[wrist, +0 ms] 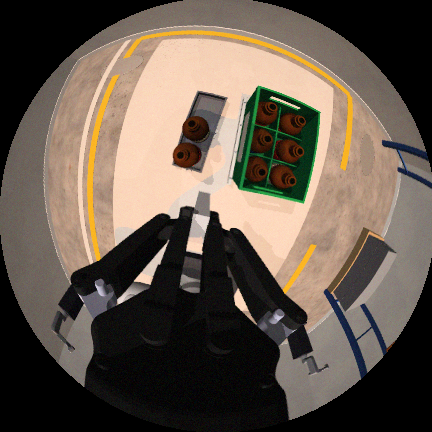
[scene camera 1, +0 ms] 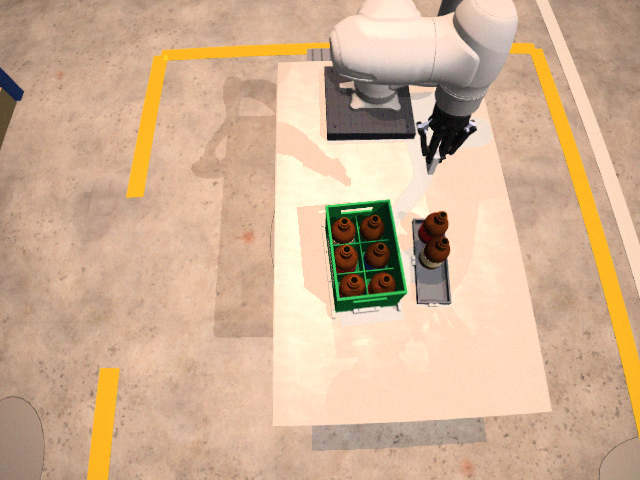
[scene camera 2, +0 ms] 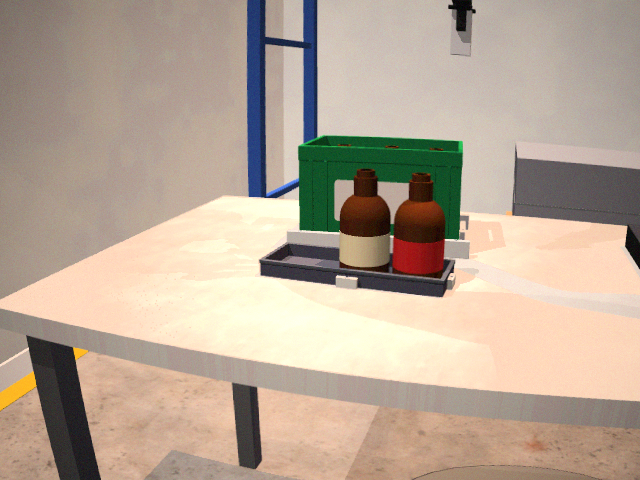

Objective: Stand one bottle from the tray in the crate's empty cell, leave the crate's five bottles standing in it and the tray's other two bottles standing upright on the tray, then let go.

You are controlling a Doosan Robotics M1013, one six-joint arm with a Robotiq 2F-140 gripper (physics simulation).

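Where they show: gripper, fingertip midpoint: (wrist: pixel 201 202) (scene camera 1: pixel 429 169) (scene camera 2: pixel 460 55); arm's base, origin of the base link: (wrist: pixel 196 288) (scene camera 1: pixel 373 92).
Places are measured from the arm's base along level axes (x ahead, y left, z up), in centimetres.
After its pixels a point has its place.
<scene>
The green crate (scene camera 1: pixel 343 305) {x 80.2, y -13.3, z 5.8 cm} (scene camera 2: pixel 379 155) {x 64.9, y 1.7, z 12.5 cm} (wrist: pixel 312 130) {x 74.0, y -15.3, z 11.5 cm} stands on the table with a bottle upright in every cell. A blue-labelled brown bottle (scene camera 1: pixel 378 254) {x 67.0, y -3.6, z 10.7 cm} (wrist: pixel 261 140) {x 64.4, y -2.1, z 11.5 cm} sits in the middle cell of the column beside the tray, down level with its neighbours. The grey tray (scene camera 1: pixel 433 284) {x 72.0, y 15.2, z -3.4 cm} (scene camera 2: pixel 305 276) {x 71.0, y 19.8, z -3.1 cm} (wrist: pixel 210 107) {x 73.3, y 13.6, z -3.4 cm} carries two upright brown bottles at one end: a cream-labelled bottle (scene camera 1: pixel 437 250) {x 65.0, y 13.9, z 8.4 cm} (scene camera 2: pixel 364 222) {x 62.7, y 18.6, z 5.3 cm} (wrist: pixel 195 128) {x 62.6, y 13.8, z 11.1 cm} and a red-labelled bottle (scene camera 1: pixel 435 224) {x 56.9, y 14.1, z 8.3 cm} (scene camera 2: pixel 419 222) {x 54.9, y 19.0, z 6.1 cm} (wrist: pixel 186 155) {x 55.5, y 14.0, z 11.1 cm}. My gripper (scene camera 1: pixel 432 166) {x 51.1, y 7.5, z 29.4 cm} (scene camera 2: pixel 461 46) {x 51.1, y 7.5, z 29.4 cm} (wrist: pixel 201 202) {x 51.1, y 7.5, z 29.4 cm} is shut and empty, raised on the robot-base side, apart from crate and tray.
The robot's dark base plate (scene camera 1: pixel 369 121) {x 13.5, y -2.4, z 0.1 cm} lies at the back of the table (scene camera 1: pixel 439 372) {x 98.2, y 14.8, z -3.8 cm} (scene camera 2: pixel 310 330) {x 64.3, y 36.0, z -3.9 cm}. Light low rails edge the crate. A blue frame (scene camera 2: pixel 256 103) and a grey box (scene camera 2: pixel 573 180) stand beyond the table in the second scene view.
</scene>
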